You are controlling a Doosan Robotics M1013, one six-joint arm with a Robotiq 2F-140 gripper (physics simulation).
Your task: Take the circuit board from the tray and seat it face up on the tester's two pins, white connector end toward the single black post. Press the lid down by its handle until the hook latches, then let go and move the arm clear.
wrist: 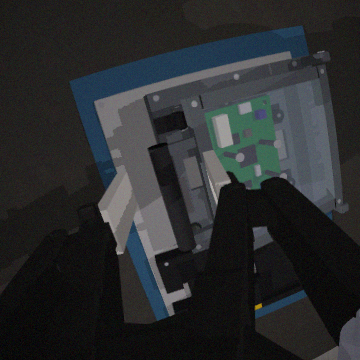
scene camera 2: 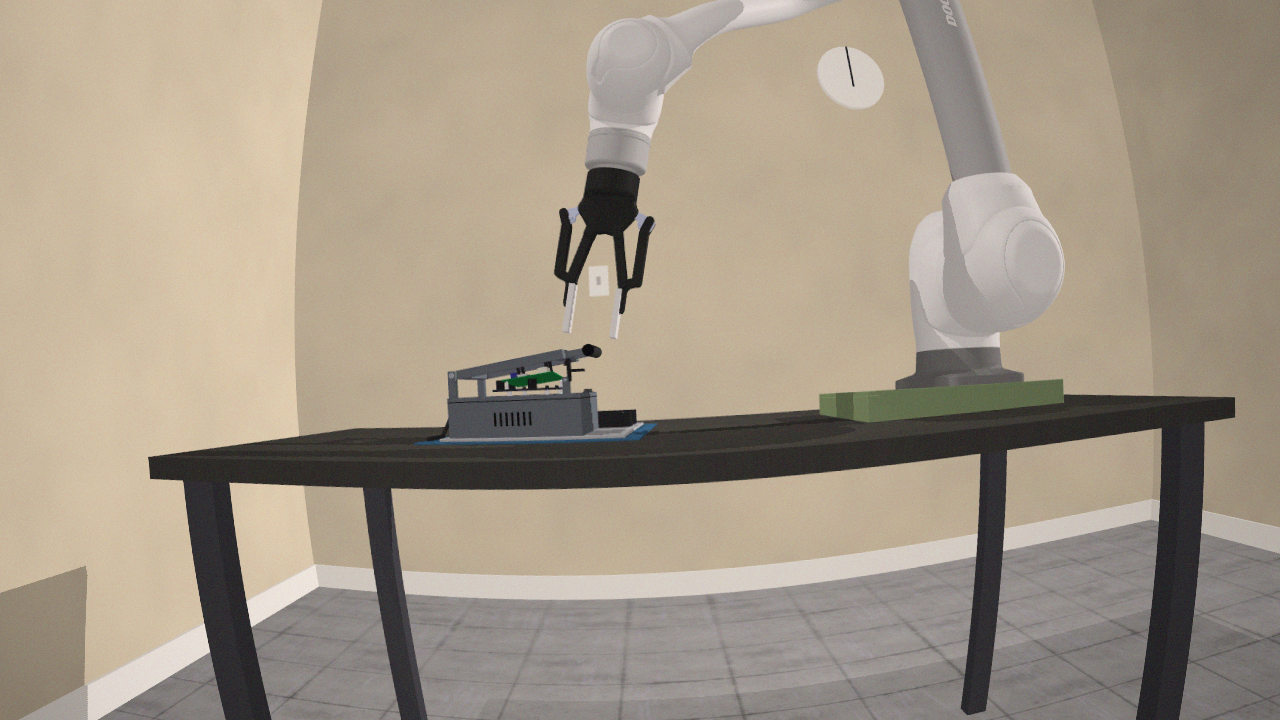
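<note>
The green circuit board lies inside the grey tester, under the lid, and looks slightly tilted in the scene view. Its white connector is at the end nearer the handle. The lid is partly raised, its handle end higher than its hinge end. The black handle is a round bar. My gripper is partly open and empty, pointing down just above the handle, with a finger on either side of it in the wrist view. The two pins and the single post cannot be made out.
The tester stands on a pale plate over a blue mat. A low black box is beside it. A long green block lies near the arm's base on the dark table.
</note>
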